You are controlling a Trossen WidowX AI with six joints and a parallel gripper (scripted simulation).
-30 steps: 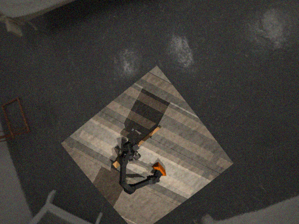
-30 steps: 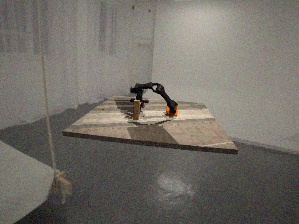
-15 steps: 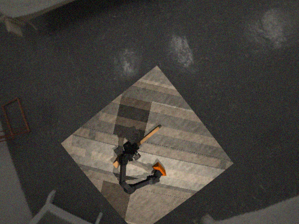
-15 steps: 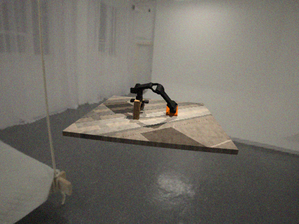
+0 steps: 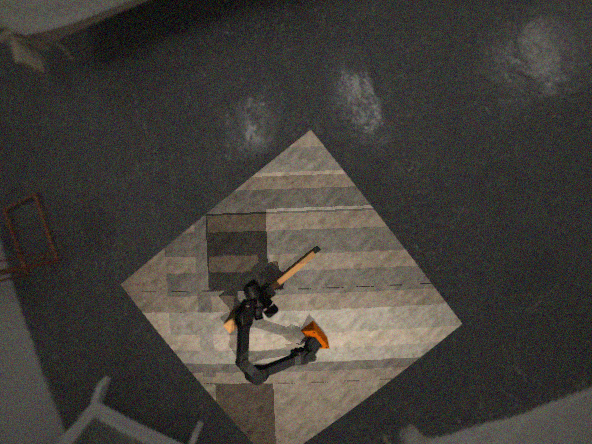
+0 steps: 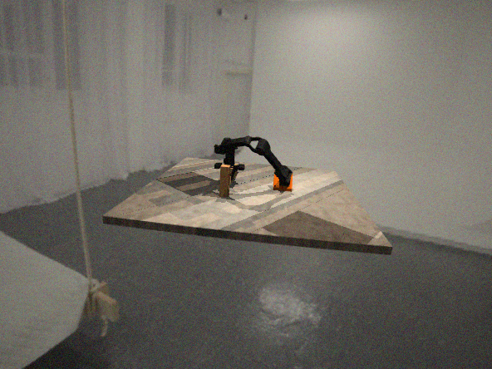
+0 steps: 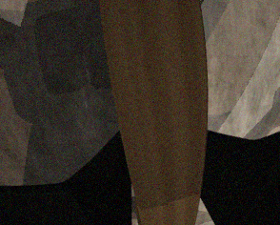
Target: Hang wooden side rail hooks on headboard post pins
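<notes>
Now: the headboard post 17 cm to the left of my gripper tip, 4 cm above it and 1 cm behind it.
</notes>
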